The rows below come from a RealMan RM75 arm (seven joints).
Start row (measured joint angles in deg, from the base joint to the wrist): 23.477, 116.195, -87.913, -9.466, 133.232, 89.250, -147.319
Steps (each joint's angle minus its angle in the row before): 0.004, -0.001, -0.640, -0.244, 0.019, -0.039, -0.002; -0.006, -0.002, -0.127, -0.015, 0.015, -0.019, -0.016; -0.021, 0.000, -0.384, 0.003, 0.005, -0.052, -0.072; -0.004, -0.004, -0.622, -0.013, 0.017, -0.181, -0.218; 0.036, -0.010, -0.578, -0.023, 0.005, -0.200, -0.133; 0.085, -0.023, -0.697, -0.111, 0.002, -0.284, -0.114; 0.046, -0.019, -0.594, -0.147, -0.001, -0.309, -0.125
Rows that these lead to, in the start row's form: 23.481, 116.194, -88.553, -9.710, 133.251, 89.211, -147.321; 23.475, 116.192, -88.680, -9.725, 133.266, 89.192, -147.337; 23.454, 116.192, -89.064, -9.722, 133.271, 89.140, -147.409; 23.450, 116.188, -89.686, -9.735, 133.288, 88.959, -147.627; 23.486, 116.178, -90.264, -9.758, 133.293, 88.759, -147.760; 23.571, 116.155, -90.961, -9.869, 133.295, 88.475, -147.874; 23.617, 116.136, -91.555, -10.016, 133.294, 88.166, -147.999
